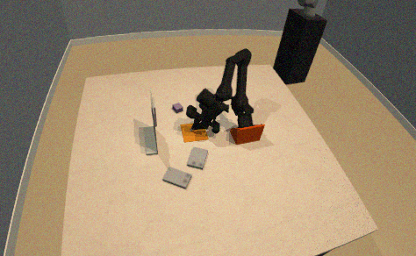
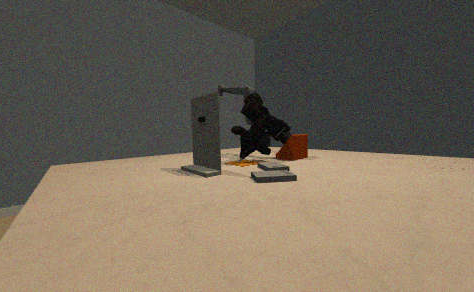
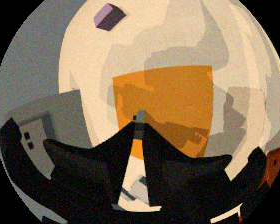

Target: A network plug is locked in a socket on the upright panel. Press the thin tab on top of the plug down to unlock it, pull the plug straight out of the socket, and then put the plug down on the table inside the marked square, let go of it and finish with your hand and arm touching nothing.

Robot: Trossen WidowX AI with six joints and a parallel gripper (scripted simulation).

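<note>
The orange marked square is 2 cm below my gripper tip, 1 cm to the left of it and 1 cm behind it. From my gripper tip the other things lie so: grey network plug: right at my gripper tip; then grey panel: 20 cm ahead, 9 cm above.
</note>
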